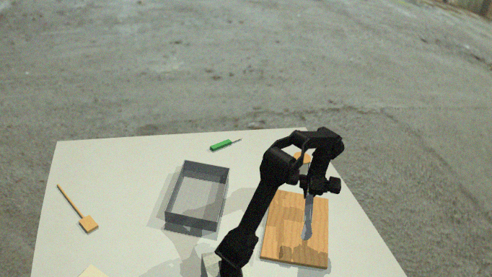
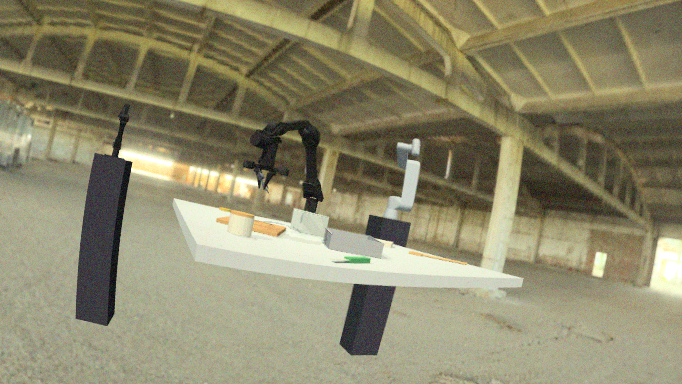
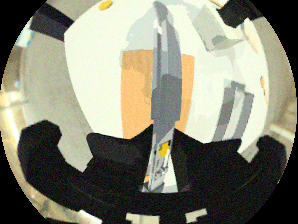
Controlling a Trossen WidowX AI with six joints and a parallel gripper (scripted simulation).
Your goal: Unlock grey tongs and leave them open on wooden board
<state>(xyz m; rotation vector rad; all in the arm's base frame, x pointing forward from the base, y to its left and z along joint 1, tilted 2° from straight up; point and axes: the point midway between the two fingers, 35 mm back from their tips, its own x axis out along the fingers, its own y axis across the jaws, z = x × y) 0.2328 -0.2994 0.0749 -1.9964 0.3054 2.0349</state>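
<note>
Right now the wooden board is 150 mm below my gripper tip. From my gripper tip the other things lie so: tan-lidded jar 340 mm ahead, 120 mm below, 110 mm to the right; green-handled tool 540 mm ahead, 190 mm to the left, 150 mm below; grey roasting tin 350 mm to the left, 170 mm ahead, 130 mm below.
</note>
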